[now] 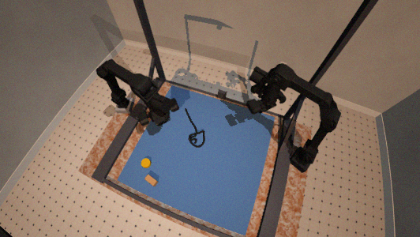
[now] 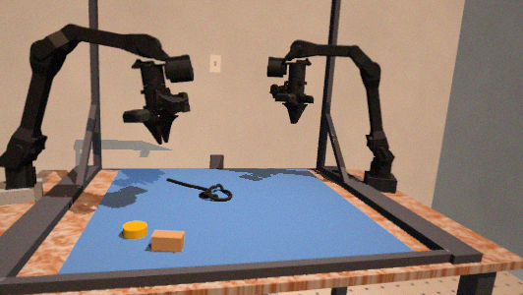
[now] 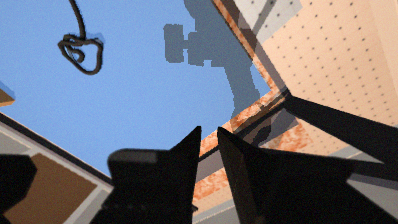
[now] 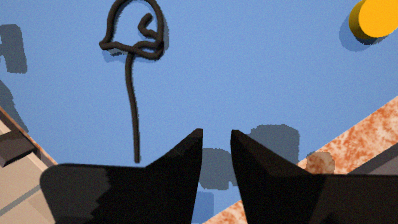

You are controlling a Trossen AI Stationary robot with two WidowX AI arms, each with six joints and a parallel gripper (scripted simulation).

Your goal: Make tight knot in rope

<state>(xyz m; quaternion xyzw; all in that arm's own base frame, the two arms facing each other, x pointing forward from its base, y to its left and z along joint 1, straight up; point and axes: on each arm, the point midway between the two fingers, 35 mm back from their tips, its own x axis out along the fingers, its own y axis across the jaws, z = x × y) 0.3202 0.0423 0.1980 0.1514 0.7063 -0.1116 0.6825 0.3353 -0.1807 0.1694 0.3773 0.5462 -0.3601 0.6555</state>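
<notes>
Right now the blue mat is 20 cm to the left of my right hand, 20 cm below it and 2 cm ahead of it. The rest, counted from my right hand: yellow disc 20 cm ahead, 19 cm below, 5 cm to the right; orange block 28 cm ahead, 18 cm below, 2 cm to the left.
</notes>
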